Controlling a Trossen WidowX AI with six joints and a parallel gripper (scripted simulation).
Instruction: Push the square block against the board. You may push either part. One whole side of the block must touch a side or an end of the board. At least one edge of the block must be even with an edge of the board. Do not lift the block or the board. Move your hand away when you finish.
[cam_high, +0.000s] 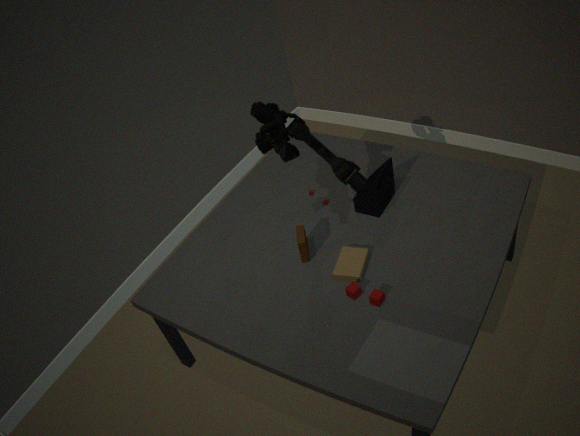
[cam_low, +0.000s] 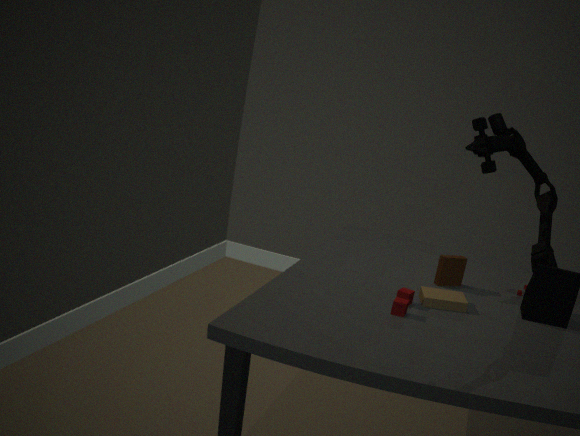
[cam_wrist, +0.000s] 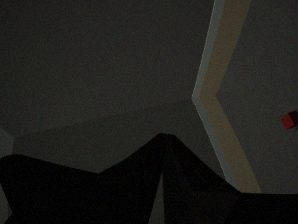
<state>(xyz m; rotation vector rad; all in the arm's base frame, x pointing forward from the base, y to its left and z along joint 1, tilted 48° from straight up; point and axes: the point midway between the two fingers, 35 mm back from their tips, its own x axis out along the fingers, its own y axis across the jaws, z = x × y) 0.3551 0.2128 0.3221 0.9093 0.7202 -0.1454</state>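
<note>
My gripper tip is now 30 mm past the square block, 40 mm to the left of it and 420 mm above it. The rest, counted from my gripper tip: tan board: 20 mm behind, 170 mm to the left, 460 mm below.
</note>
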